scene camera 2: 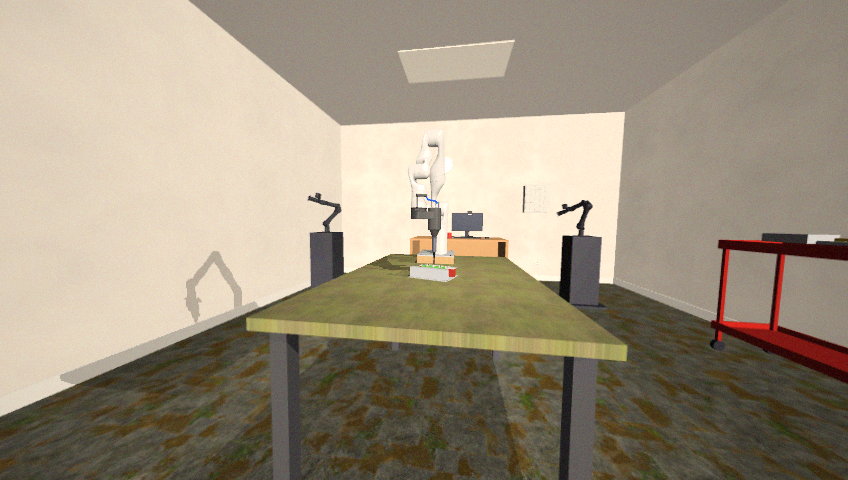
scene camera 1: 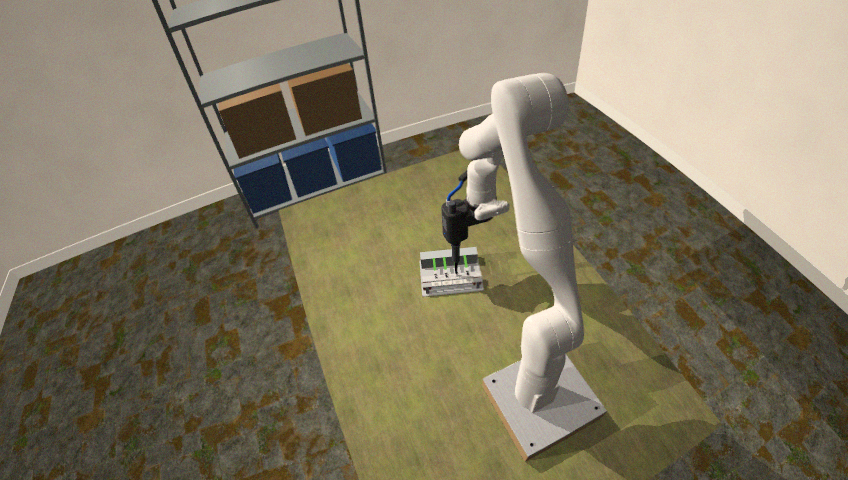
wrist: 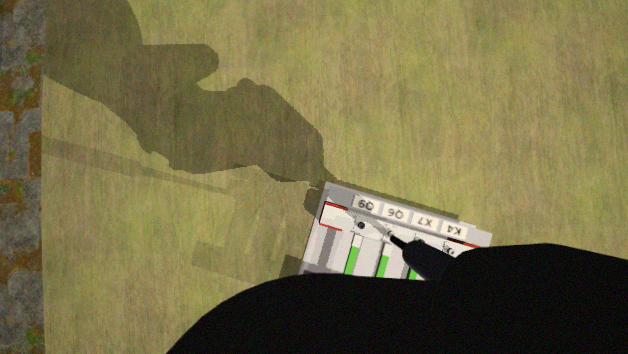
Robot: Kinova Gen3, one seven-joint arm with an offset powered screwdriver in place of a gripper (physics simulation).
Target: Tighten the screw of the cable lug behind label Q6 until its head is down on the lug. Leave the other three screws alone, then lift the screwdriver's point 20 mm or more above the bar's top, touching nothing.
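Frame: origin at the arm's base, x up, y back, z right, level; metres.
Seen in the pictures: hand, tool point: point(scene camera 2: 434, 265) point(scene camera 1: 456, 273) point(wrist: 391, 238); arm's base, link origin: point(scene camera 2: 439, 253) point(scene camera 1: 533, 392).
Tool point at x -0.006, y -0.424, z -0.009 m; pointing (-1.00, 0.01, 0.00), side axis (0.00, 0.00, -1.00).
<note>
Pixels of each thing's top centre, then the offset from my tool point to it. "spot": a spot on its surface instead. Level surfaces: height alone.
- terminal block, top centre: point(wrist: 397, 273) point(scene camera 1: 450, 265) point(scene camera 2: 433, 265) dy -0.035, dx +0.002, dz -0.003 m
- Label Q6, top centre: point(wrist: 395, 213) dy +0.025, dx -0.005, dz -0.007 m
- label Q9, top centre: point(wrist: 366, 204) dy +0.036, dx -0.005, dz +0.023 m
- screwdriver, top centre: point(scene camera 1: 456, 260) point(scene camera 2: 434, 251) dy +0.000, dx +0.065, dz +0.000 m
- pale Q6 screw, top centre: point(wrist: 391, 234) dy +0.005, dx +0.002, dz +0.000 m
- Q9 screw, top centre: point(wrist: 361, 225) dy +0.015, dx +0.003, dz +0.031 m
- K4 screw, top centre: point(wrist: 452, 252) dy -0.016, dx +0.002, dz -0.060 m
- red part, surface spot: point(scene camera 2: 452, 273) spot: dy -0.040, dx -0.028, dz -0.090 m
- same table, surface height: dx -0.047 m
The terminal block point(scene camera 1: 452, 292) point(scene camera 2: 423, 273) point(wrist: 483, 237) has four labels in a row. Label Q6 point(wrist: 395, 213) is second from the left in the wrist view, beside label Q9 point(wrist: 365, 204). My screwdriver point(scene camera 1: 456, 271) point(scene camera 2: 433, 262) point(wrist: 392, 235) points down, its point at the pale Q6 screw point(wrist: 389, 233). Whether the point touches the head, and whether the head is down on the lug, I cannot tell. The Q9 screw point(wrist: 361, 225) and the K4 screw point(wrist: 450, 250) show dark; the X7 screw point(wrist: 420, 242) is partly hidden by the screwdriver. The tool has no fingers.
Green strips point(scene camera 1: 465, 261) point(wrist: 352, 259) stand behind the screws between grey walls. A red part point(scene camera 2: 452, 273) is at the block's end. The arm's base plate point(scene camera 1: 558, 419) is on the same table point(scene camera 1: 368, 333) point(scene camera 2: 428, 309). A shelf unit point(scene camera 1: 279, 70) stands beyond the table.
</note>
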